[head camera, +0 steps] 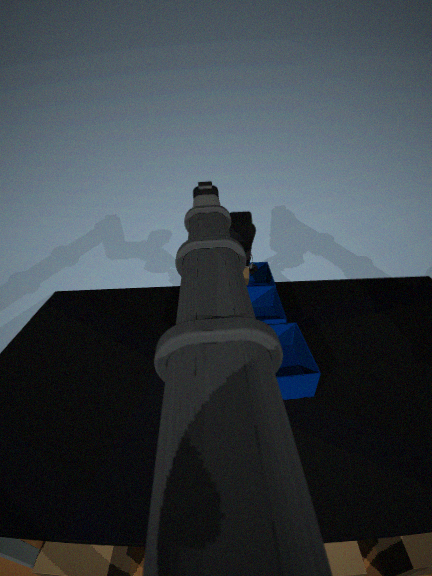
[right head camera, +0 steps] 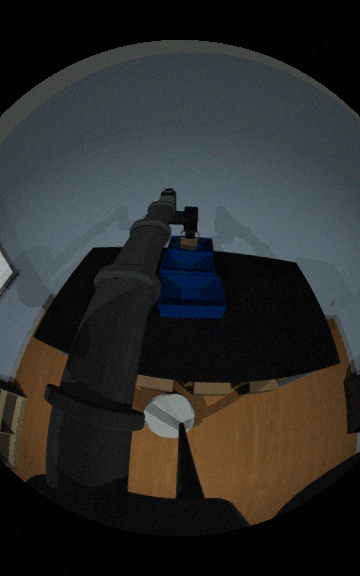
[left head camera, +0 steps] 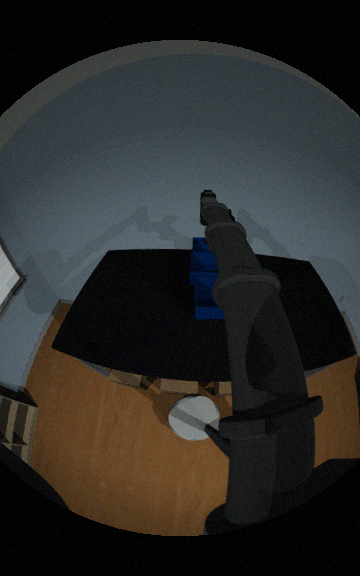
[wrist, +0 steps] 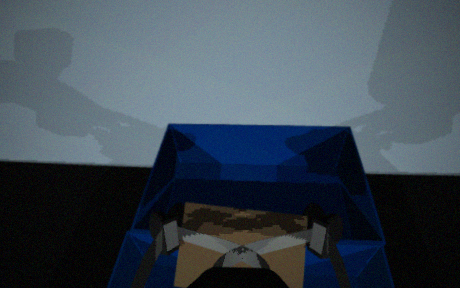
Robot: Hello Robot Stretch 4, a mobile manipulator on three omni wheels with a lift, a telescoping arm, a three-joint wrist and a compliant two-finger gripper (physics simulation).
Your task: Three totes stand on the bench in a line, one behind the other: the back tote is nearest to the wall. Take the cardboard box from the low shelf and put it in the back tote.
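A tote (head camera: 298, 376) is 0.71 m from the lens. A black bench (head camera: 88, 400) is 0.87 m from the lens, and a tote (head camera: 266, 304) is 1.06 m from the lens.
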